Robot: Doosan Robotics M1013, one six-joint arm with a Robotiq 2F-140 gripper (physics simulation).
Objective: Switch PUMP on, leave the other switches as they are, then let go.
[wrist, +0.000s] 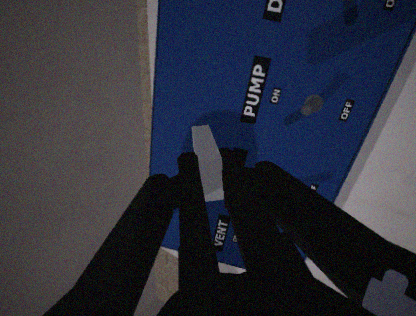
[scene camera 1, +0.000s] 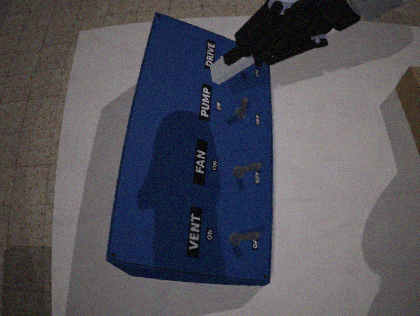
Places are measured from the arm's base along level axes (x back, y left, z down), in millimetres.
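Where they show: gripper, fingertip midpoint: (wrist: 201,141) (scene camera 1: 214,74).
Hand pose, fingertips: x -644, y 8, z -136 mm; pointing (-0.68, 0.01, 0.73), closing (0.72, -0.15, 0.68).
Things, the pixels of their top centre, and the offset from my fingertips. "spot": a spot on its surface instead. Level surfaces: height alone.
- PUMP switch lever, middle of its top: (wrist: 305,110) (scene camera 1: 244,99) dx +57, dy -26, dz +102 mm
- FAN lever, surface spot: (scene camera 1: 247,170) spot: dx +55, dy +100, dz +131 mm
- VENT lever, surface spot: (scene camera 1: 245,237) spot: dx +45, dy +216, dz +126 mm
- blue panel, surface spot: (wrist: 175,75) (scene camera 1: 153,84) spot: dx -105, dy -41, dz +75 mm
- pale surface, its level: dz +244 mm
- DRIVE label, middle of its top: (scene camera 1: 210,53) dx -2, dy -151, dz +115 mm
The PUMP switch lever (scene camera 1: 242,108) (wrist: 313,103) is short and foreshortened; in the wrist view its small end tips toward the ON side, away from OFF. The FAN lever (scene camera 1: 247,170) and VENT lever (scene camera 1: 245,237) point toward OFF. The DRIVE switch is mostly hidden by the gripper in the scene view, and its position cannot be told. My gripper (scene camera 1: 216,77) (wrist: 201,141) is shut and empty, with light fingertips. It is above the blue panel (scene camera 1: 145,90) (wrist: 175,75), apart from the PUMP lever and on the label side of it.
The blue box lies on a pale surface (scene camera 1: 320,210) with its shadow around it. Tiled floor (scene camera 1: 30,125) shows at the left. The edge of a brown object (scene camera 1: 412,92) shows at the right. The DRIVE label (scene camera 1: 211,53) is beside the fingers in the scene view.
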